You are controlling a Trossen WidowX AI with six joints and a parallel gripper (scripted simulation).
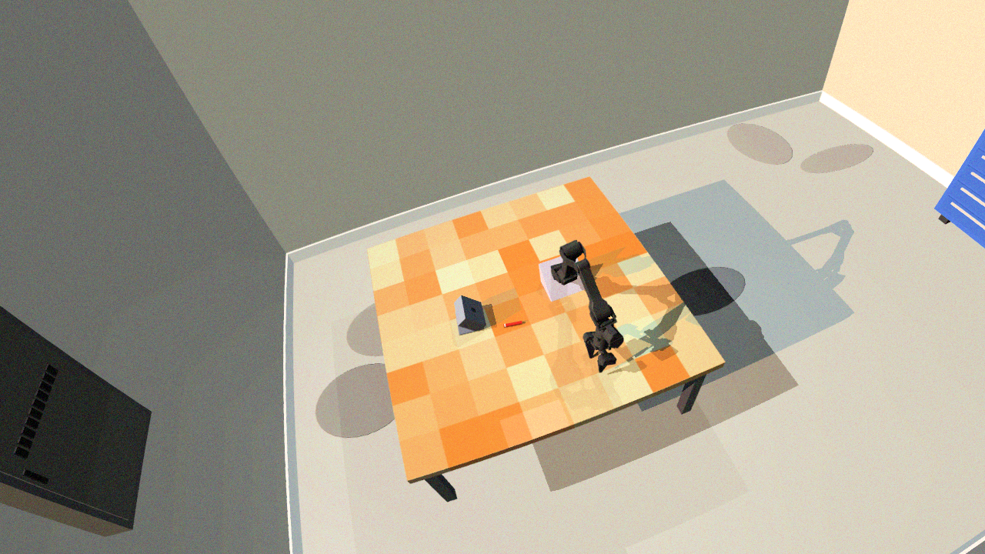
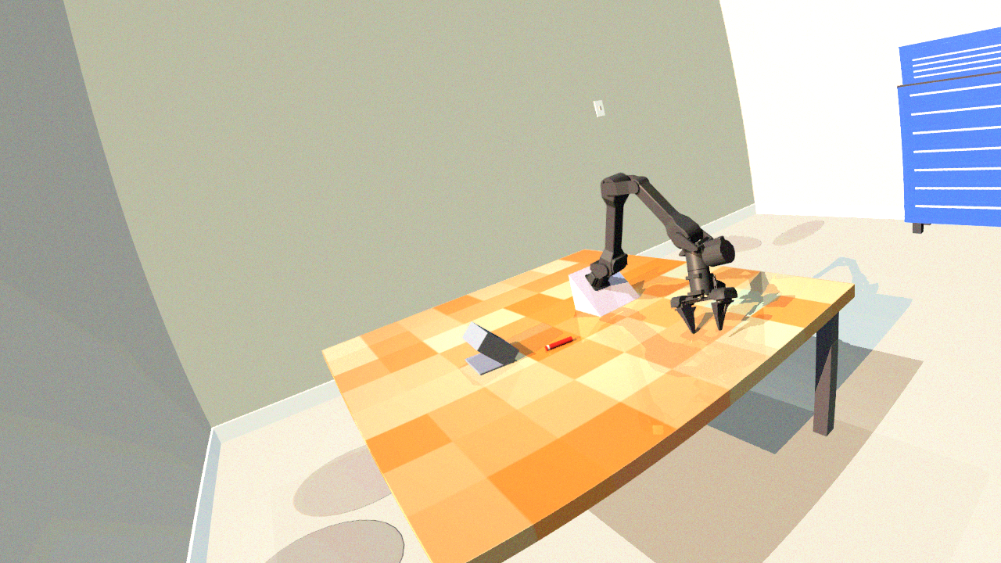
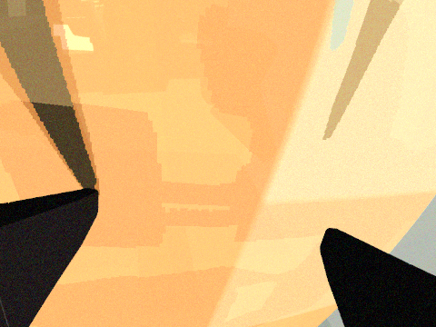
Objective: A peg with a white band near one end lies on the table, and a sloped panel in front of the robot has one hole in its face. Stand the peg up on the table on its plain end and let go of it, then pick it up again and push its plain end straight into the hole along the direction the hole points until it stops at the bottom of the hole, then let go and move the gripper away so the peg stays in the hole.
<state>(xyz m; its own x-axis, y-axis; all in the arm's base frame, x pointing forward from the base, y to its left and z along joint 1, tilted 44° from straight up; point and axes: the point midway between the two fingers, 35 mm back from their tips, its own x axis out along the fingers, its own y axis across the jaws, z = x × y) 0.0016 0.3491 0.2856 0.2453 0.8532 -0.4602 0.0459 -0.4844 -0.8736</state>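
Now: gripper tip 27 cm short of the red peg, 32 cm to the left of it and 1 cm above it. Round my gripper tip: dark sloped panel: 42 cm ahead, 40 cm to the right, 3 cm above.
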